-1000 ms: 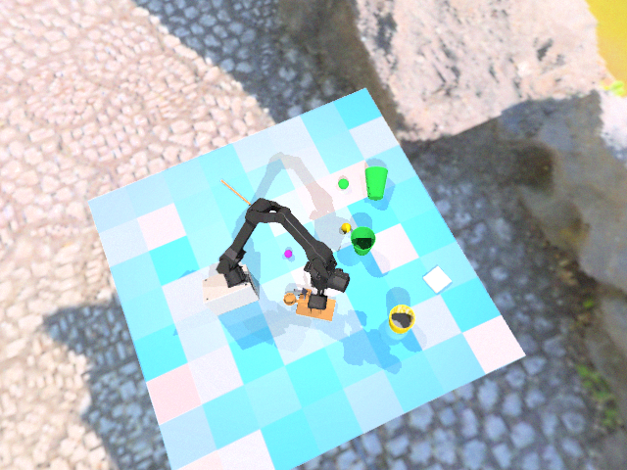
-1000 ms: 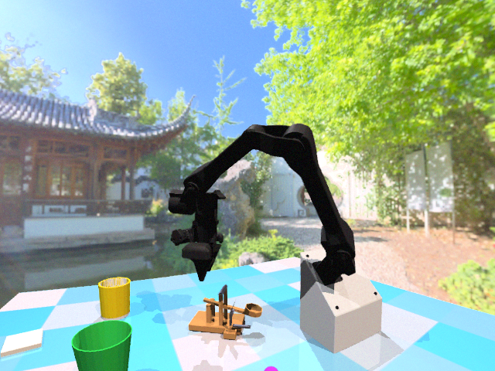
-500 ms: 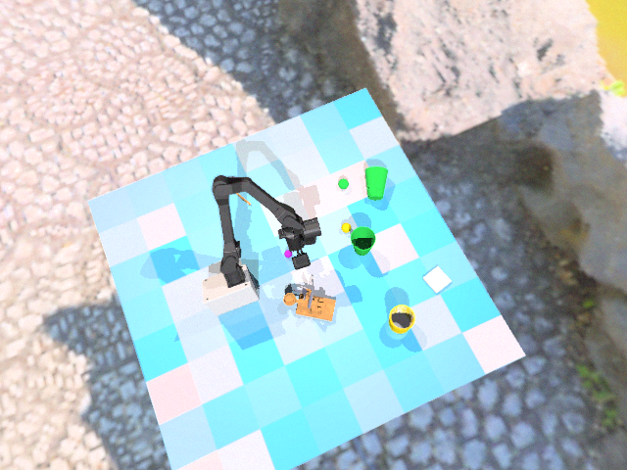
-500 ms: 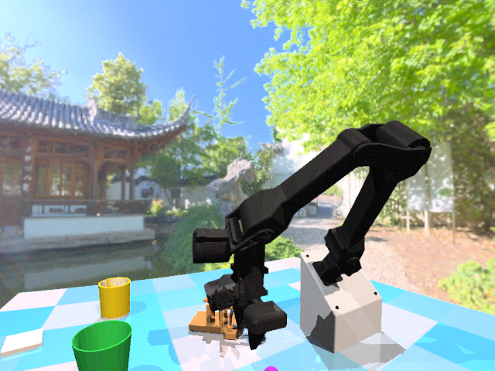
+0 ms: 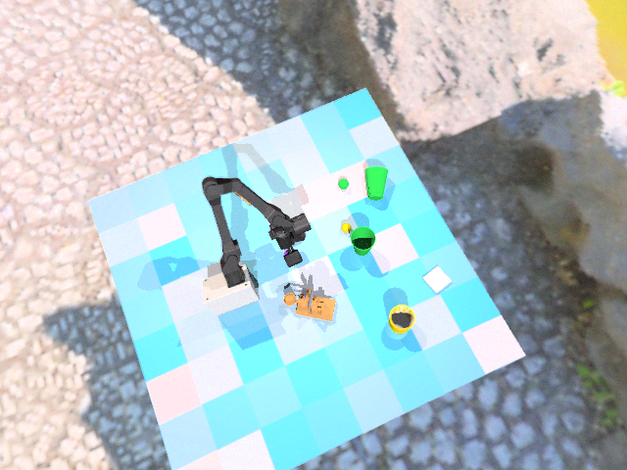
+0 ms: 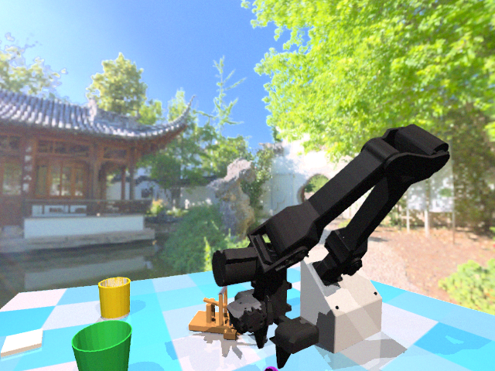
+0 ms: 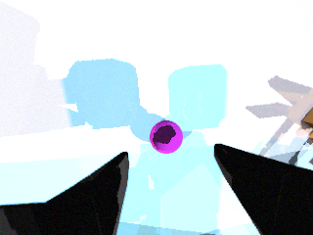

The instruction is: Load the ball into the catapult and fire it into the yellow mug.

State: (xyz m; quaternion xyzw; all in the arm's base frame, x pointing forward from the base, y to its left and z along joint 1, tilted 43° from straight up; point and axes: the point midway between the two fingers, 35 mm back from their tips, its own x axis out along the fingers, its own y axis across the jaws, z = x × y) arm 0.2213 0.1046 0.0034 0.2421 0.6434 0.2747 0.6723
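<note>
The magenta ball is 4 cm below my gripper tip. The rest, counted from my gripper tip: thin stick 35 cm to the left, 11 cm behind, 5 cm below; yellow ball 25 cm ahead, 4 cm below, 1 cm to the left; wooden catapult 20 cm to the right, 1 cm behind.
</note>
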